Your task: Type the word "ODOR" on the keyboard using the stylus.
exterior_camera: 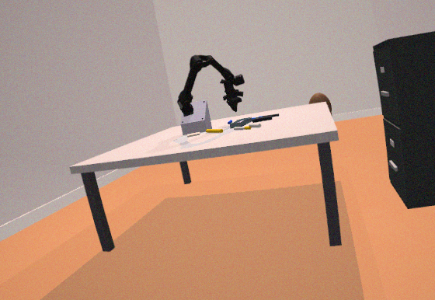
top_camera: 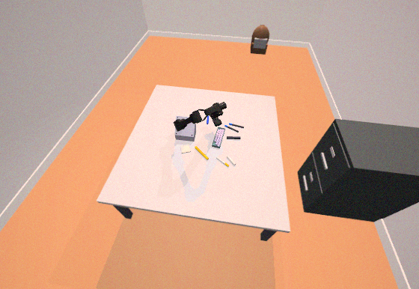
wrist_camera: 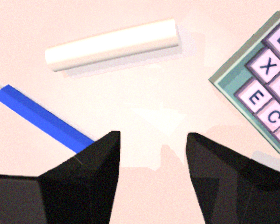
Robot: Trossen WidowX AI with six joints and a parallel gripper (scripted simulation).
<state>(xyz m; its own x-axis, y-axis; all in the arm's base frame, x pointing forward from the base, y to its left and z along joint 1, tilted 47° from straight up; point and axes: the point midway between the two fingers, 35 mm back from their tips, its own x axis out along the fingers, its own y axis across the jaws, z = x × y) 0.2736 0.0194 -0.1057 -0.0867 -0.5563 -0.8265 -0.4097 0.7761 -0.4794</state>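
The blue stylus is 6 cm behind my gripper tip, 11 cm to the left of it and 7 cm below it. The rest, counted from my gripper tip: notepad: 24 cm behind, 25 cm to the right, 7 cm below; then black marker: 17 cm ahead, 13 cm to the right, 7 cm below; then yellow pencil: 10 cm behind, 29 cm to the right, 7 cm below.
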